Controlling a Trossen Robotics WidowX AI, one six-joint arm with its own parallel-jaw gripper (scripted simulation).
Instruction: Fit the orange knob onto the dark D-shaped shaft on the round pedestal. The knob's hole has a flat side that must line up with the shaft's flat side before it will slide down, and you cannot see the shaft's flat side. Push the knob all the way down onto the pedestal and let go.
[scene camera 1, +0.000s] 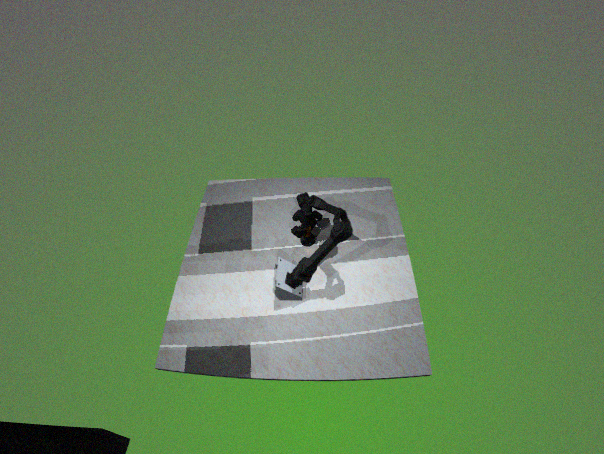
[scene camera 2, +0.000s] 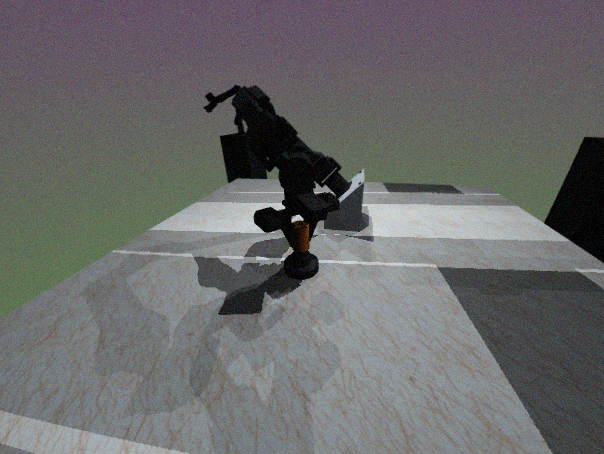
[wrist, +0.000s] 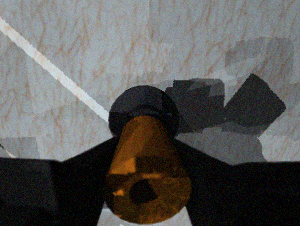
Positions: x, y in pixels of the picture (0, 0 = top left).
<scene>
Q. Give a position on a dark pedestal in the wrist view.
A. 145, 100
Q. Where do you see my gripper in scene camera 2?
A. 300, 244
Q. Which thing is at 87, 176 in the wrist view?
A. My gripper.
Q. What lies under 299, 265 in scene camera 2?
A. A dark pedestal.
</scene>
